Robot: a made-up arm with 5 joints.
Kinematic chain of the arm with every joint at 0, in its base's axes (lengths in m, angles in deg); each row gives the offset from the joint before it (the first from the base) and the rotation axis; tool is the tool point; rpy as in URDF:
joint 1: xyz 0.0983 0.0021 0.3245 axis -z
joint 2: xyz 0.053 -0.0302 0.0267 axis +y
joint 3: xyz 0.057 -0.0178 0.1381 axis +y
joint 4: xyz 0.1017 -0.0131 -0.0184 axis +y
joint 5: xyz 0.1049 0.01 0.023 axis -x
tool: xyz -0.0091 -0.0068 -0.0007 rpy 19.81 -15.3 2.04
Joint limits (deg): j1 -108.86..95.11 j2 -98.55..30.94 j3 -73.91..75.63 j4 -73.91..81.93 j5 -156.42..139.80
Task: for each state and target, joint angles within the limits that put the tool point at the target. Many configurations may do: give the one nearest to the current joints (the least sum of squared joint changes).
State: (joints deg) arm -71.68 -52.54 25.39 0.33 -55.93
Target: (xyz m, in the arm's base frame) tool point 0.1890 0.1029 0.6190
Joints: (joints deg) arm -71.66 -50.38 8.28 -4.52 -55.53
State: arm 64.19 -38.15 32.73 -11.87 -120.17
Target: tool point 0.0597 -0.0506 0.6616
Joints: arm 79.98 -50.88 -11.59 -17.22 -119.13
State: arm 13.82 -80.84 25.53 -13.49 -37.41
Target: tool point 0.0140 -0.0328 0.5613
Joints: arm 15.48 -98.55 33.14 -37.25 -36.72
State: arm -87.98 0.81 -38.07 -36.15 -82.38
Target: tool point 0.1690 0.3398 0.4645
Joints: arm -86.72 24.08 -12.45 -32.33 -82.56
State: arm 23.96 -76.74 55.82 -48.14 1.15
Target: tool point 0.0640 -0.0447 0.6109
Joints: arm 32.63 -70.33 21.28 -43.34 0.72
